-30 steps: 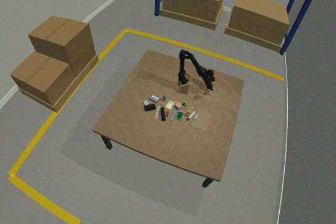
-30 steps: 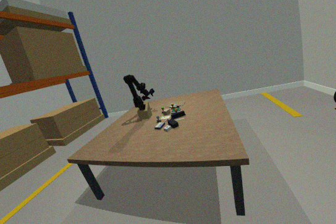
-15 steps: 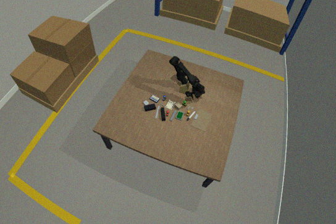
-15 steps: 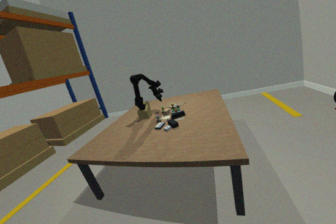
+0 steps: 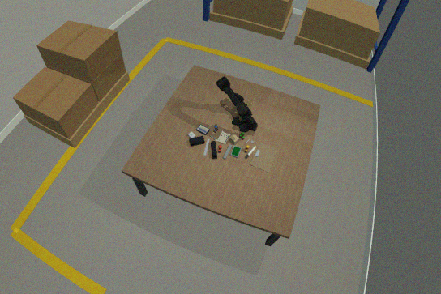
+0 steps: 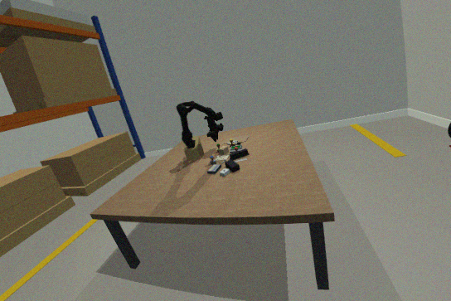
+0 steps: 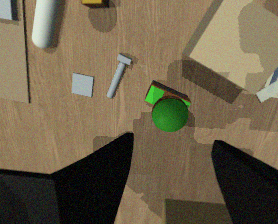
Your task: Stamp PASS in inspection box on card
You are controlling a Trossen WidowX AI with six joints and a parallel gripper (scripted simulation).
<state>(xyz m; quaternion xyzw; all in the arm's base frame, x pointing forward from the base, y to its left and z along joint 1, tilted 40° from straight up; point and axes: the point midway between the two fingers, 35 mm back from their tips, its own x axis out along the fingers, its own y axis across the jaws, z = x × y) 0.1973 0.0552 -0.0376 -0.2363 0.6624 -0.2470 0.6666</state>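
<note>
Now: gripper tip 8 cm above the green stamp. Round my gripper tip: grey square plate 10 cm below, 9 cm to the left, 1 cm ahead; then yellow-knobbed stamp 10 cm ahead, 8 cm below, 7 cm to the left; then tan block 7 cm below, 5 cm to the right, 5 cm ahead.
</note>
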